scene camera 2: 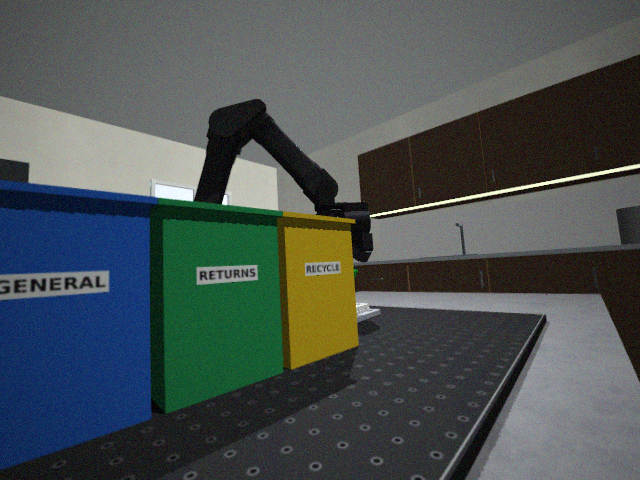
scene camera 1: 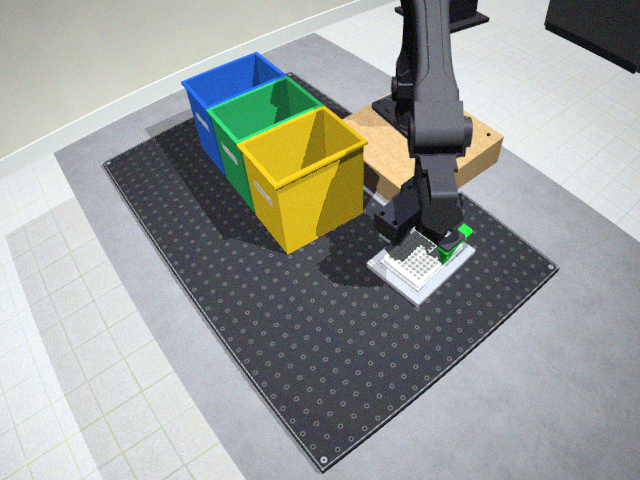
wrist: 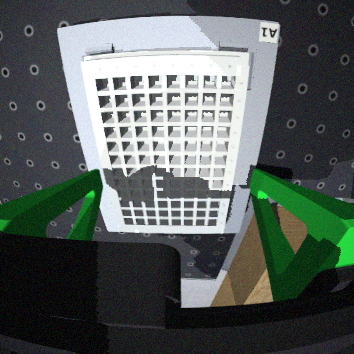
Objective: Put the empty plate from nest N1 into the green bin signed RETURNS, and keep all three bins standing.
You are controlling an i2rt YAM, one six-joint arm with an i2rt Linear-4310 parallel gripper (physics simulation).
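Frame: origin at the arm's base, x ahead, y right, z down, level; centimetres.
Seen in the pictures: gripper, between the fingertips: [scene camera 1: 423,246] [wrist: 175,177].
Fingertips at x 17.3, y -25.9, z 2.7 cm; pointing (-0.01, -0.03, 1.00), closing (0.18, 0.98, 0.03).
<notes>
A point is followed by its place in that frame.
The white plate [scene camera 1: 419,264] {y -28.4, x 20.2, z 3.0 cm} [wrist: 167,122] {y -27.0, x 20.6, z 3.0 cm}, a grid of square wells that look empty, sits in a pale nest [scene camera 1: 417,298] {y -33.0, x 24.0, z 4.4 cm} [wrist: 175,34] {y -27.4, x 25.0, z 4.4 cm}. A tag reading A1 [wrist: 269,32] {y -22.6, x 26.3, z 4.3 cm} is at the nest's corner; no N1 sign is readable. My gripper [scene camera 1: 421,248] {y -25.9, x 17.3, z 2.7 cm} [wrist: 175,177] {y -25.9, x 17.3, z 2.7 cm} is open, pointing down over the plate, with one green finger beyond each long side in the wrist view. Finger height and contact cannot be told. The green bin [scene camera 1: 241,183] {y 4.0, x 38.0, z 0.1 cm} [scene camera 2: 222,330] {y 7.8, x 38.1, z -0.3 cm}, signed RETURNS, stands upright between the blue bin [scene camera 1: 207,147] {y 21.3, x 38.7, z 2.4 cm} [scene camera 2: 77,356] {y 18.6, x 38.6, z -0.4 cm} and the yellow bin [scene camera 1: 330,191] {y -11.7, x 27.4, z -4.8 cm} [scene camera 2: 320,310] {y -5.1, x 37.6, z -0.4 cm}, both upright.
The yellow bin, signed RECYCLE, is the bin nearest the nest. The bins stand close together on the dark perforated mat [scene camera 1: 310,351] {y -31.0, x 43.7, z 5.5 cm} [scene camera 2: 403,372] {y -7.2, x 47.7, z 5.5 cm}. A wooden block [scene camera 1: 390,155] {y -5.2, x 9.3, z 0.6 cm} [wrist: 255,270] {y -16.9, x 8.8, z 2.0 cm} under the arm's base lies behind the nest.
</notes>
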